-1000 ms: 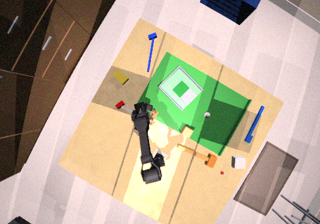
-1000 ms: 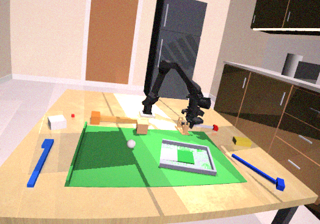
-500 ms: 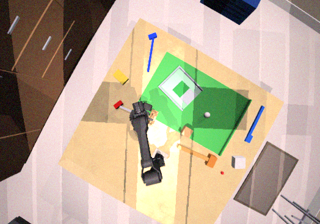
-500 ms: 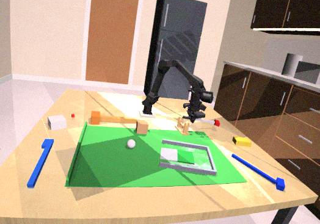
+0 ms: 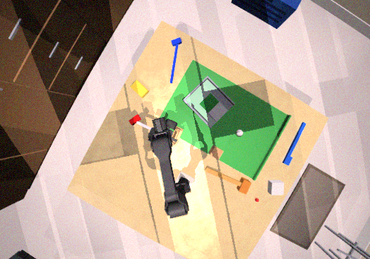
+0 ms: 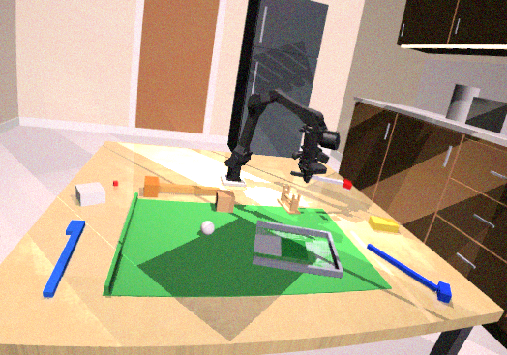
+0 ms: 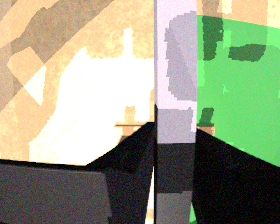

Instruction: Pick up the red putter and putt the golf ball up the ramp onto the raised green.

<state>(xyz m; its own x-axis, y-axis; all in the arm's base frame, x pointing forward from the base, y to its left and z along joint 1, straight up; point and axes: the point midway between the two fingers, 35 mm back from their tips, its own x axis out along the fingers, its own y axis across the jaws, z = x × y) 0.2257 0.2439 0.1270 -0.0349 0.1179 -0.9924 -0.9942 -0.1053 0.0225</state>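
My gripper tip is now 1 cm short of the wooden stand, 6 cm to the left of it and 7 cm above it. Round my gripper tip: wooden cube: 5 cm ahead, 32 cm to the right, 7 cm below; yellow block: 15 cm ahead, 29 cm to the left, 9 cm below; green mat: 26 cm ahead, 27 cm to the right, 11 cm below.
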